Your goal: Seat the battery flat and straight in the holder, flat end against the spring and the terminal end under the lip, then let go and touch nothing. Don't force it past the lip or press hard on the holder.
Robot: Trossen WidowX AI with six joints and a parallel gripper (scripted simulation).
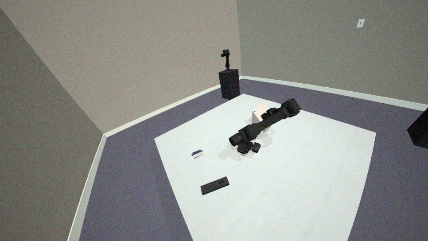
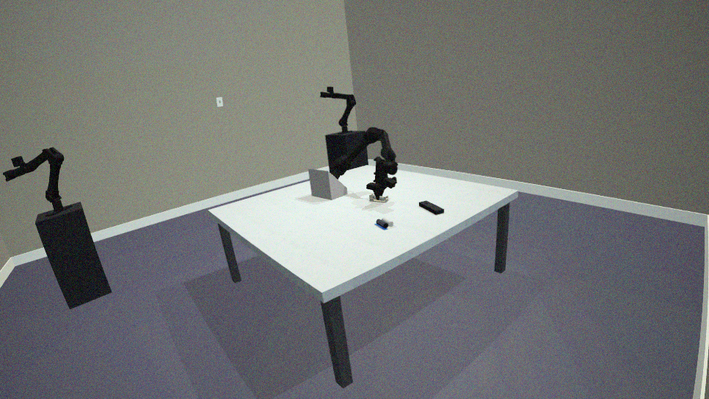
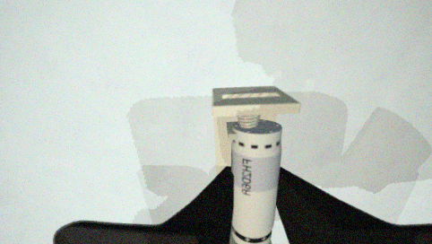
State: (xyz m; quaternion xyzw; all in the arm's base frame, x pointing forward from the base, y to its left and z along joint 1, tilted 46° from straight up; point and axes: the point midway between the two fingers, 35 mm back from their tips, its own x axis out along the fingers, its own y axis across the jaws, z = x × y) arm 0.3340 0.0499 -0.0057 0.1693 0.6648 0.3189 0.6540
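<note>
The battery lies 10 mm above my gripper tip. Also, from my gripper tip: flat black bar (320 mm ahead, 20 mm to the left).
</note>
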